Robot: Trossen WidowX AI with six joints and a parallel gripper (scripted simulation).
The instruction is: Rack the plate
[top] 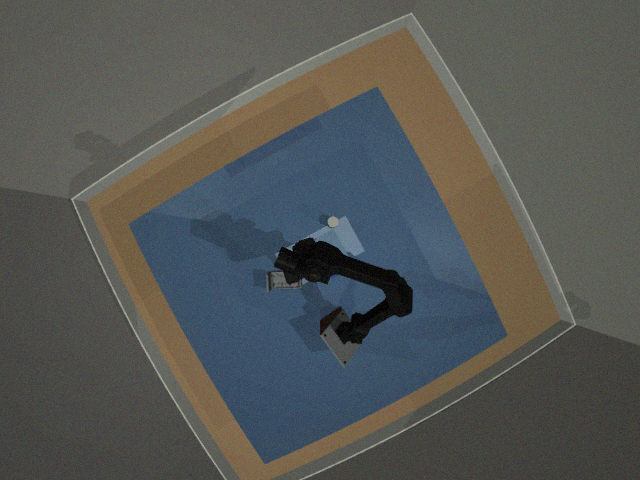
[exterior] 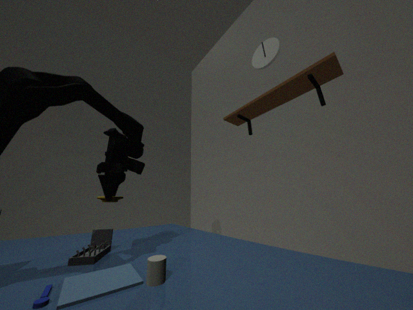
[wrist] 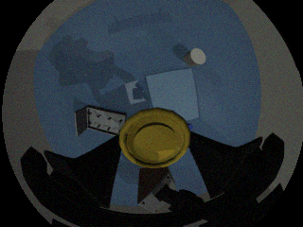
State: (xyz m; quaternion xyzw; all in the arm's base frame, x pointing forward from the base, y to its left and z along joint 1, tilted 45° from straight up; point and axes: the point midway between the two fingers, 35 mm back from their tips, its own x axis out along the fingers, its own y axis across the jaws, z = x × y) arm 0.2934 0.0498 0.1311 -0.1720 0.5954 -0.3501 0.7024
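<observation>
The grey dish rack is 16 cm below my gripper tip and 15 cm to the left of it. From my gripper tip the other things lie so: light-blue board 18 cm below, 7 cm to the right, 1 cm behind; then yellow plate 1 cm above; then blue spoon 18 cm below, 11 cm behind, 7 cm to the right.
</observation>
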